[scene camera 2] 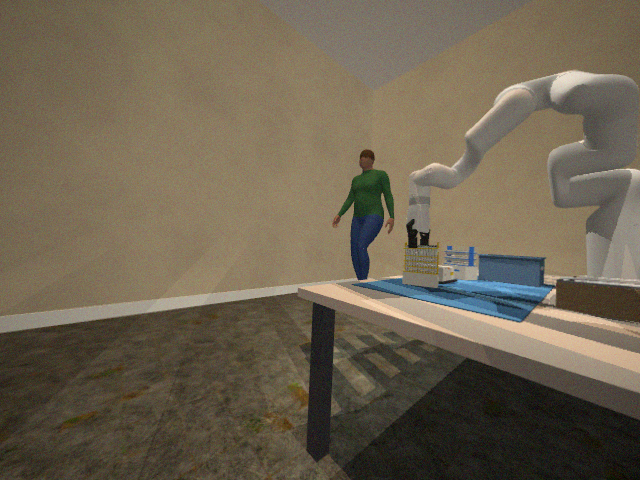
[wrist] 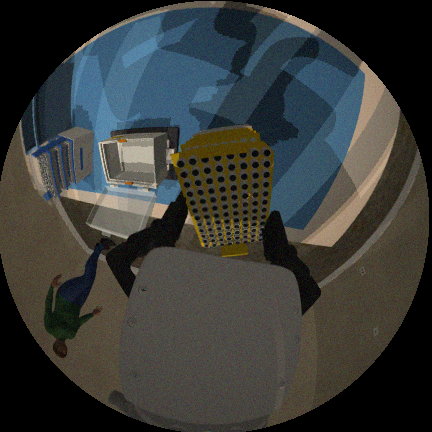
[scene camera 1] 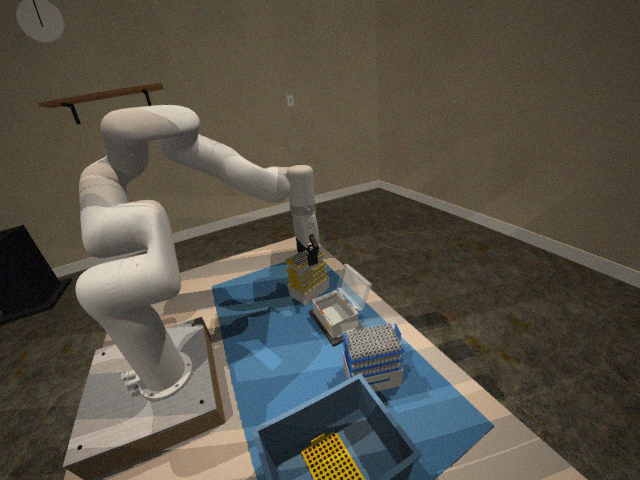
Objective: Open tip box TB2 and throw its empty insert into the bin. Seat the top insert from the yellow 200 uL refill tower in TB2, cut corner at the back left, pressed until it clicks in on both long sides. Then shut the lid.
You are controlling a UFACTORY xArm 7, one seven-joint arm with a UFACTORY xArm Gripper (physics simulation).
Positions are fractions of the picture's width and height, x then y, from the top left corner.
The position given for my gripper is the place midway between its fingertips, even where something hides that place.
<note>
My gripper (scene camera 2: 0.65,0.52) grips a yellow insert full of tips. Further things: a clear lid (scene camera 1: 0.55,0.59) and a blue bin (wrist: 0.13,0.27).
The clear lid also shows in the wrist view (wrist: 0.28,0.49).
</note>
